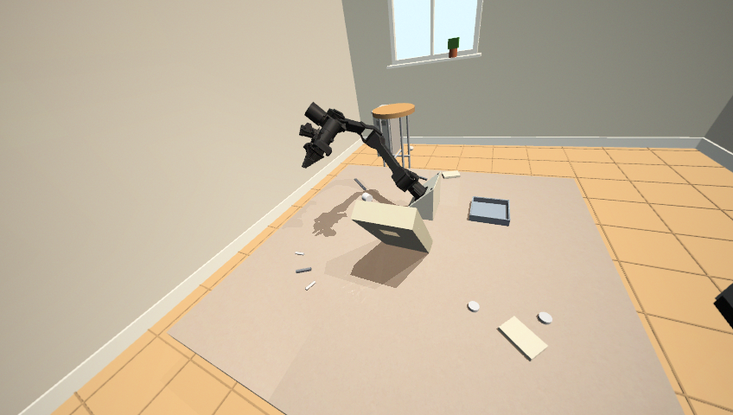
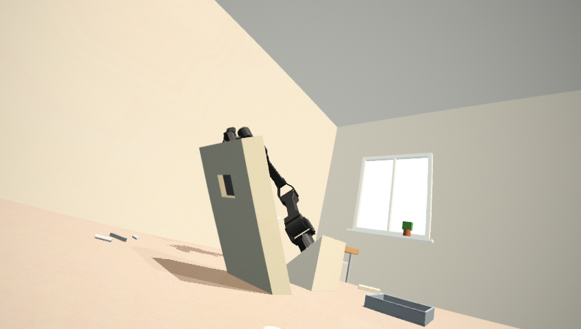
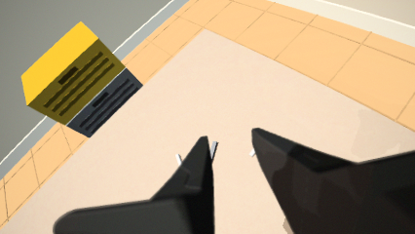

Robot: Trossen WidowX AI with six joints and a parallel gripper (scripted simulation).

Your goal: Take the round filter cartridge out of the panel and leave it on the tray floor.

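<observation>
The filter cartridge lies 35 cm to the left of my gripper tip, 13 cm below it and 5 cm ahead of it. Also, from my gripper tip: cream service panel: 35 cm to the left, 20 cm below; grey-blue tray: 63 cm to the left, 39 cm behind, 35 cm below.
</observation>
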